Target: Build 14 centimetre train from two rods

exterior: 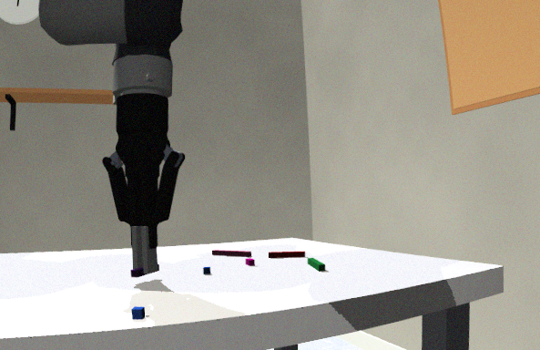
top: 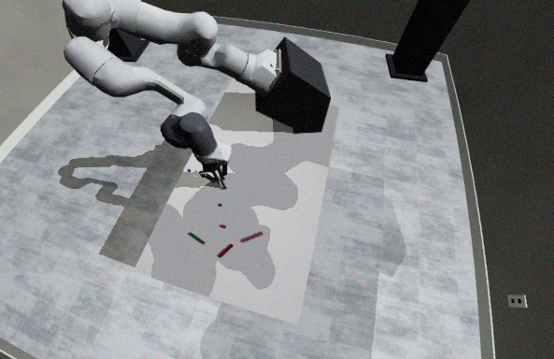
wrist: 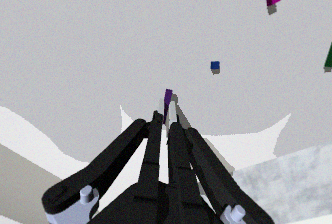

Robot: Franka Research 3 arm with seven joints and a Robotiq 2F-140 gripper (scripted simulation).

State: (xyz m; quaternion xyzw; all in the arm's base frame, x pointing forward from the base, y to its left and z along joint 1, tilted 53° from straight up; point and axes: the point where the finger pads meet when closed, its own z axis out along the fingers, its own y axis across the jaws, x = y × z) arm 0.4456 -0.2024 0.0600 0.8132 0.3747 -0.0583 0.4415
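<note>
My gripper is now 30 mm above the purple rod. From my hand the other things lie so: pink rod (230 mm ahead, 180 mm to the left, 40 mm below); magenta rod (190 mm ahead, 40 mm to the left, 40 mm below); green rod (260 mm ahead, 60 mm to the right, 40 mm below).
</note>
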